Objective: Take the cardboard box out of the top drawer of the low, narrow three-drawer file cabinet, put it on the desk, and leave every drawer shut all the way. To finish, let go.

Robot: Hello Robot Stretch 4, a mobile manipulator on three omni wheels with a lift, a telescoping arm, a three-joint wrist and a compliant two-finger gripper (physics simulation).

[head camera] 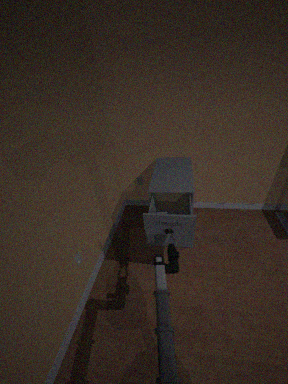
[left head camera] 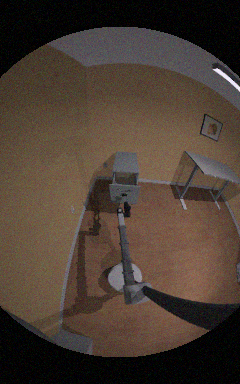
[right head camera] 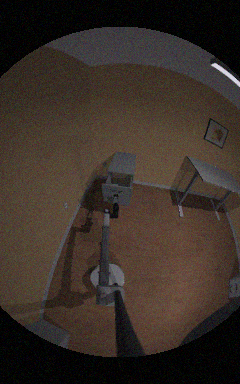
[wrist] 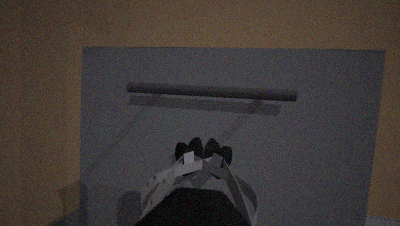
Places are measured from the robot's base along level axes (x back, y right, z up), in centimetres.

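Where they show: gripper, fingertip midpoint: (head camera: 168, 229) (left head camera: 123, 193) (right head camera: 115, 193) (wrist: 203, 149).
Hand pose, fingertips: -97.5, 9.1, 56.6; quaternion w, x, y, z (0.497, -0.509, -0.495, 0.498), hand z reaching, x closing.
Each offset is from my fingertips to the top centre of the thing, as dx, dy, dz. "spot": to the spot under its first point. Level surfaces: height alone.
The low, narrow cabinet @[spot: -51.6, +9.9, +14.4] (head camera: 172, 176) (left head camera: 125, 162) (right head camera: 122, 164) stands by the wall. Its top drawer is partly open, with a grey front @[-1.9, +0.5, +12.6] (head camera: 185, 236) (left head camera: 132, 196) (right head camera: 125, 197) (wrist: 325, 140) and a bar handle @[spot: +2.5, +0.5, +6.9] (wrist: 212, 92). A small pale shape (head camera: 160, 213) shows inside the drawer at the left; it is too dark to tell whether it is the cardboard box. My gripper (head camera: 169, 232) (wrist: 203, 149) is shut, its fingertips together, empty, at the drawer front below the handle. Whether they touch it is unclear. The desk @[dz +35.7] (left head camera: 212, 166) (right head camera: 216, 172) stands to the right. The lower drawers are hardly visible.
A wall (head camera: 60, 200) runs along the left of the cabinet and arm, with a pale baseboard (head camera: 82, 290). Another wall is behind the cabinet. The arm (head camera: 164, 310) reaches over the wooden floor @[dz -59.3] (head camera: 230, 300). A framed picture (left head camera: 211, 127) (right head camera: 216, 133) hangs above the desk.
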